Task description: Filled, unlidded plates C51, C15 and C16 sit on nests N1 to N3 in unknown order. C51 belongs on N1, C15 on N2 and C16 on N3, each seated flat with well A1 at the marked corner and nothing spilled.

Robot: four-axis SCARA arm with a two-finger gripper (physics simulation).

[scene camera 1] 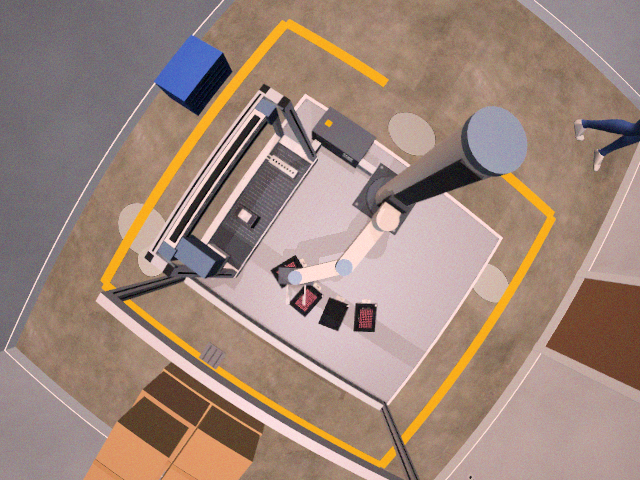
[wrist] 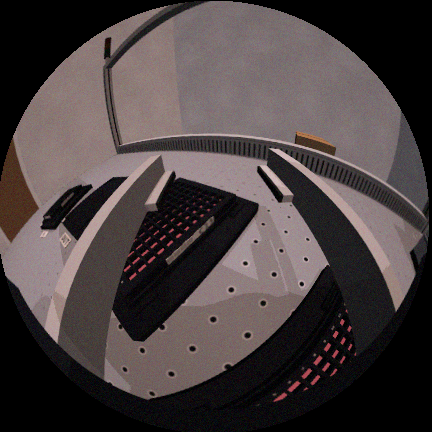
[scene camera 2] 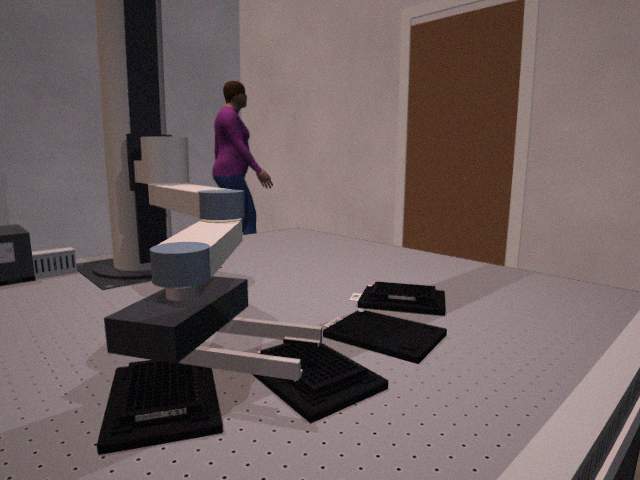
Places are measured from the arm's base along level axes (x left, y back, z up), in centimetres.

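Where they show: gripper, fingertip midpoint: [scene camera 1: 295,304] [wrist: 215,159] [scene camera 2: 311,351]; arm's base, origin of the base link: [scene camera 2: 144,270].
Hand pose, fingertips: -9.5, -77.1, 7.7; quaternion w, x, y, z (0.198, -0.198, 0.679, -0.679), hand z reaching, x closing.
Things, the pixels of their centre, and the offset from my fingertips, as dx, dy, dz. "spot": a spot on its surface instead. Level surfaces: height alone.
- second plate, body centre: [wrist: 160,219] [scene camera 2: 311,364] [scene camera 1: 306,300] +3.7, +4.1, -4.5
- leftmost plate, body centre: [scene camera 2: 162,387] [scene camera 1: 288,272] -13.2, +11.4, -4.5
- third plate, body centre: [scene camera 2: 403,292] [wrist: 61,201] [scene camera 1: 365,318] +37.4, +14.1, -4.5
- bare black nest, body centre: [scene camera 2: 385,332] [wrist: 98,199] [scene camera 1: 333,314] +21.3, +5.8, -5.6
- gantry deck, its level: dz -1.5
- dark box, surface spot: [scene camera 1: 343,135] spot: -30.3, +87.9, +5.1
- table, its level: dz -6.4
- low rail, surface spot: [wrist: 200,144] spot: +18.5, -23.3, -4.5
My gripper [scene camera 1: 296,298] [scene camera 2: 310,352] [wrist: 215,159] is shut at its narrowest; its two long fingers stand apart with nothing between them. The tips are above and beside the second plate [scene camera 1: 307,299] [scene camera 2: 325,367] [wrist: 175,220], which has red wells and lies on a black nest; its label is unreadable. The leftmost plate [scene camera 1: 290,265] [scene camera 2: 161,384] [wrist: 320,367] is partly under the gripper body; its blurred label seems to end in C51. A third plate [scene camera 1: 366,317] [scene camera 2: 403,293] [wrist: 68,198] sits on the far nest, its label unreadable. All look flat. Nest numbers and A1 corners cannot be made out.
A bare black nest [scene camera 1: 333,314] [scene camera 2: 385,333] [wrist: 96,201] lies between the second and far plates. A gantry deck [scene camera 1: 258,193] and dark box [scene camera 1: 343,135] stand on the table [scene camera 1: 439,258]. A low rail [wrist: 200,144] edges the table. A person [scene camera 2: 231,139] is behind the arm.
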